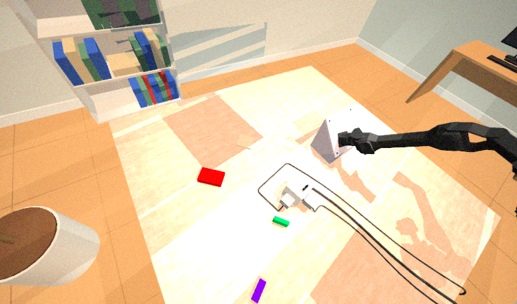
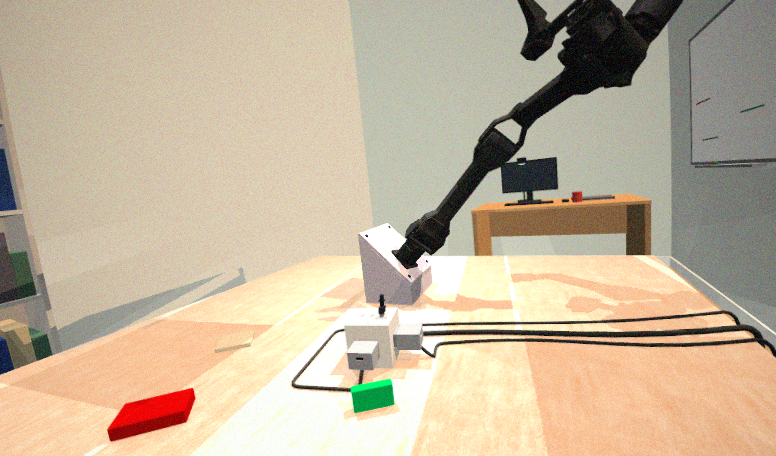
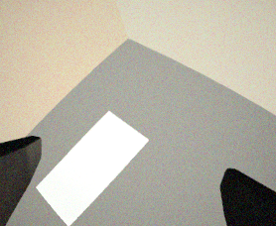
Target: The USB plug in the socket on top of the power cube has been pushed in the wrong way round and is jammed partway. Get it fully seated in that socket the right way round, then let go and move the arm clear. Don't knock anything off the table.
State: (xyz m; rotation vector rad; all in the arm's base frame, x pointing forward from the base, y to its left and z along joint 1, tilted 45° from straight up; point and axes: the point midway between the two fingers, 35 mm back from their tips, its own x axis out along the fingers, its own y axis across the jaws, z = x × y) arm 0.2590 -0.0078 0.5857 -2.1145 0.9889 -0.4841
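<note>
Right now the dark USB plug is 9 cm ahead of my gripper tip, 26 cm to the right of it and 49 cm below it. Round my gripper tip: purple block (37 cm ahead, 6 cm to the right, 58 cm below); USB socket (9 cm ahead, 26 cm to the right, 51 cm below); green block (21 cm ahead, 21 cm to the right, 56 cm below).
</note>
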